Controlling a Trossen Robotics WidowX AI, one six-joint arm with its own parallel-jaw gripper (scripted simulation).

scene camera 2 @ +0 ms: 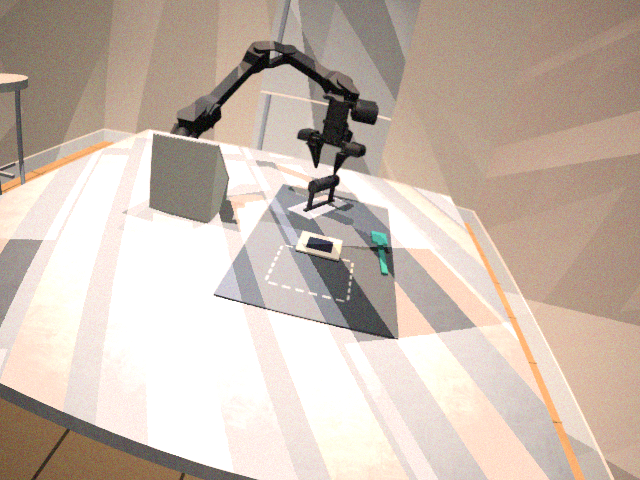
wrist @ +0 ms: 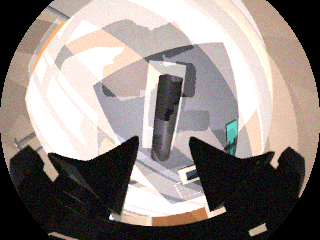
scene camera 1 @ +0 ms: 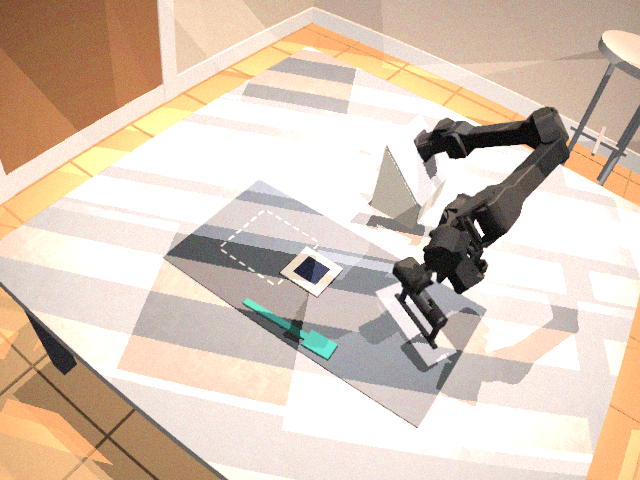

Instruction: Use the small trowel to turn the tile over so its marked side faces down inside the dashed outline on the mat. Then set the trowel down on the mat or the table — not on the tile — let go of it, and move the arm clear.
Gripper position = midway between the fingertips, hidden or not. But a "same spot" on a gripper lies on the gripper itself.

my gripper: scene camera 2; wrist; scene camera 1 427,287
same spot on grey mat: (wrist: 209,102) = (scene camera 2: 356,217)
same spot on my gripper: (scene camera 2: 314,145) = (wrist: 118,213)
